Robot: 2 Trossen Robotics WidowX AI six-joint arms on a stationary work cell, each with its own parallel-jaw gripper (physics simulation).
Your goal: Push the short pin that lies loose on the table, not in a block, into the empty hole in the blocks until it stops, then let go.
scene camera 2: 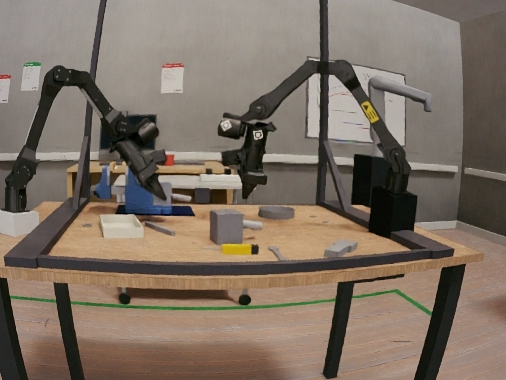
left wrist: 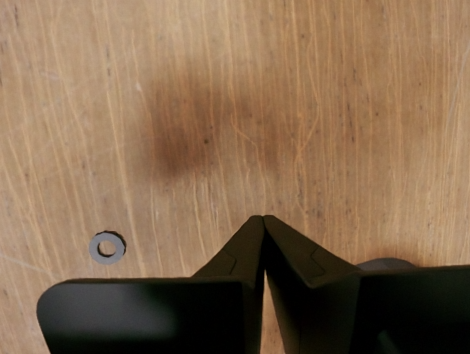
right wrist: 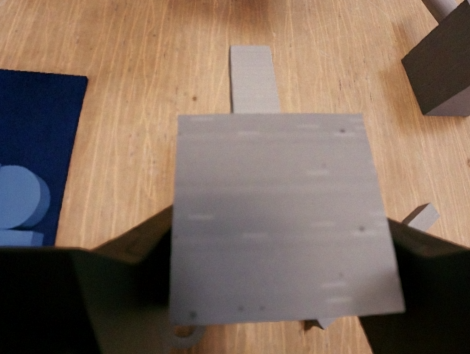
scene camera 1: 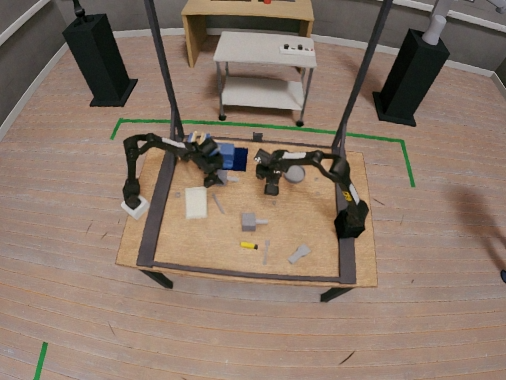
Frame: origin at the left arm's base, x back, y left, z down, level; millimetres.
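Seen in the pictures: left gripper, fingertip midpoint: (scene camera 2: 244, 198) (left wrist: 261, 226) (scene camera 1: 270, 181); right gripper, fingertip midpoint: (scene camera 2: 165, 200) (right wrist: 258, 207) (scene camera 1: 224, 180); left arm's base, link origin: (scene camera 2: 395, 191) (scene camera 1: 353, 219); right arm's base, link origin: (scene camera 2: 15, 211) (scene camera 1: 133, 202).
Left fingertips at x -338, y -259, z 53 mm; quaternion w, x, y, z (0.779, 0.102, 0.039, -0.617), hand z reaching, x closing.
Observation:
Pixels of each thing's top centre, then the offset from my left fingertips to it. Level surfaces: height alone.
- grey square block, top centre: (right wrist: 313, 207) (scene camera 2: 161, 181) (scene camera 1: 221, 173) dx -229, dy -33, dz -45 mm
- grey flat-sided pin, top centre: (right wrist: 266, 100) (scene camera 2: 177, 191) (scene camera 1: 230, 177) dx -186, dy -26, dz -19 mm
- second grey block, top centre: (scene camera 2: 226, 211) (scene camera 1: 248, 219) dx -121, dy +187, dz -3 mm
- round pin, top centre: (right wrist: 463, 6) (scene camera 2: 245, 218) (scene camera 1: 259, 220) dx -74, dy +188, dz +15 mm
- dark blue mat, surface height: dz +62 mm
- grey bar, top centre: (right wrist: 385, 258) (scene camera 2: 159, 226) (scene camera 1: 218, 202) dx -255, dy +64, dz +55 mm
- cream tray, top centre: (scene camera 2: 119, 220) (scene camera 1: 195, 201) dx -362, dy +55, dz +42 mm
- yellow screwdriver, top centre: (scene camera 2: 230, 245) (scene camera 1: 244, 244) dx -146, dy +284, dz +49 mm
- round grey dish, top centre: (scene camera 2: 276, 208) (scene camera 1: 294, 172) dx +138, dy -72, dz +45 mm
- washer, top centre: (left wrist: 106, 249) dx +12, dy +81, dz +66 mm
My right gripper (scene camera 1: 215, 182) (scene camera 2: 162, 195) (right wrist: 258, 207) is shut on a grey square block (scene camera 1: 223, 178) (scene camera 2: 168, 189), held above the table. A grey flat-sided pin (scene camera 1: 233, 179) (scene camera 2: 181, 198) (right wrist: 254, 80) sticks out of its far side in the right wrist view. A second grey block (scene camera 1: 248, 222) (scene camera 2: 226, 227) (right wrist: 440, 65) stands mid-table with a round pin (scene camera 1: 262, 221) (scene camera 2: 253, 225) protruding from it. My left gripper (scene camera 1: 271, 191) (scene camera 2: 246, 194) (left wrist: 261, 226) is shut, empty, above the table and apart from both blocks. I cannot see how deep the pins sit, nor a loose pin I can identify.
A blue vise (scene camera 1: 226, 155) (scene camera 2: 135, 195) stands on a dark blue mat (scene camera 1: 241, 159) (right wrist: 40, 110). A grey bar (scene camera 1: 218, 203) (scene camera 2: 159, 229) lies beside the cream tray (scene camera 1: 196, 202). A yellow screwdriver (scene camera 1: 248, 245) (scene camera 2: 239, 249), round grey dish (scene camera 1: 295, 174) (scene camera 2: 276, 212) and washer (left wrist: 92, 247) lie about.

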